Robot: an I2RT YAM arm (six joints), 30 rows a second.
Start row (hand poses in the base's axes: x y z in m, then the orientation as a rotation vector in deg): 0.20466, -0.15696, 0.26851, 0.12, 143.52, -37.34
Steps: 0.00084, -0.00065, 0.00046, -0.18, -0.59, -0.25; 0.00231, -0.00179, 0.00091, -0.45, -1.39, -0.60; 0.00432, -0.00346, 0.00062, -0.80, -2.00, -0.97; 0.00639, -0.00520, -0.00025, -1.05, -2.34, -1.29; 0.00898, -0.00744, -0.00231, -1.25, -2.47, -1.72; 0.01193, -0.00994, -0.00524, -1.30, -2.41, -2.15; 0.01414, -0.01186, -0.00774, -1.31, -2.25, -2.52; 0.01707, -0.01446, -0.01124, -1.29, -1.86, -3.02; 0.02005, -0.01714, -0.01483, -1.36, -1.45, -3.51; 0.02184, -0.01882, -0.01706, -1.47, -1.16, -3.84; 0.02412, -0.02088, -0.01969, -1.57, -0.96, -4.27; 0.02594, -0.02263, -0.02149, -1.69, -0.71, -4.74; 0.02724, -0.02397, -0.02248, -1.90, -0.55, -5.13
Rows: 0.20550, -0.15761, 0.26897, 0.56, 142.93, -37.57; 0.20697, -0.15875, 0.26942, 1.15, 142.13, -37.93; 0.20898, -0.16042, 0.26913, 1.68, 141.48, -38.41; 0.21105, -0.16216, 0.26826, 2.09, 141.11, -38.80; 0.21364, -0.16440, 0.26620, 2.60, 140.98, -39.20; 0.21659, -0.16690, 0.26327, 3.10, 141.08, -39.44; 0.21880, -0.16882, 0.26077, 3.50, 141.27, -39.63; 0.22173, -0.17142, 0.25727, 4.02, 141.72, -39.87; 0.22471, -0.17410, 0.25368, 4.48, 142.15, -40.22; 0.22650, -0.17578, 0.25145, 4.76, 142.43, -40.54; 0.22878, -0.17784, 0.24882, 5.21, 142.64, -40.87; 0.23060, -0.17959, 0.24702, 5.68, 142.89, -41.25; 0.23190, -0.18093, 0.24603, 6.04, 143.01, -41.70
